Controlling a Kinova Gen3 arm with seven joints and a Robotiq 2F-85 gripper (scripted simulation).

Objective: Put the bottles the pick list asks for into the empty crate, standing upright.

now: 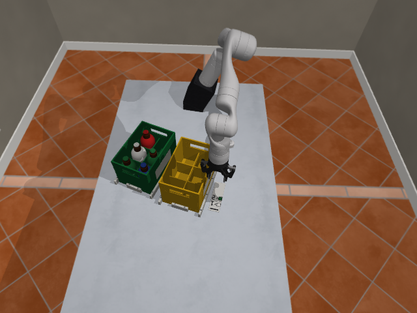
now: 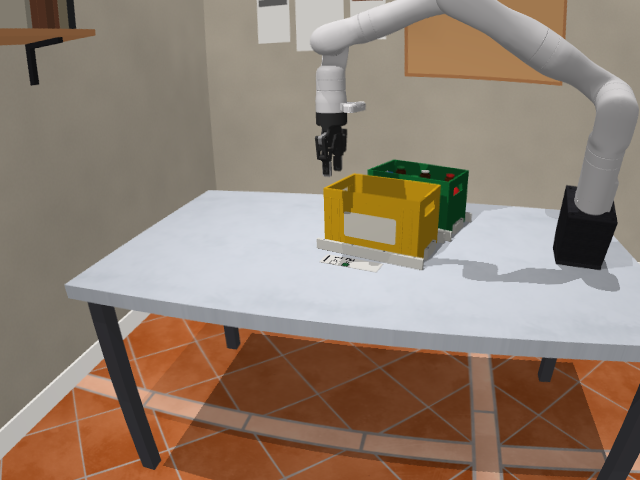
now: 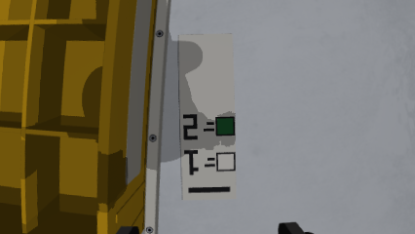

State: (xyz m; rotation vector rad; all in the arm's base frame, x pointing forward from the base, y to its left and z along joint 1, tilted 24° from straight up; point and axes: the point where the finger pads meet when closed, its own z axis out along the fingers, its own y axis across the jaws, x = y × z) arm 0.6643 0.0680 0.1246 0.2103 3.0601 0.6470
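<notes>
The white-label bottle lies 19 cm behind my hand, 40 cm to the right of it and 16 cm below it. From my hand the other things lie so: blue-label bottle: 8 cm behind, 34 cm to the right, 16 cm below; pick list: 5 cm behind, 1 cm to the left, 25 cm below; yellow crate: 10 cm behind, 13 cm to the right, 17 cm below.
</notes>
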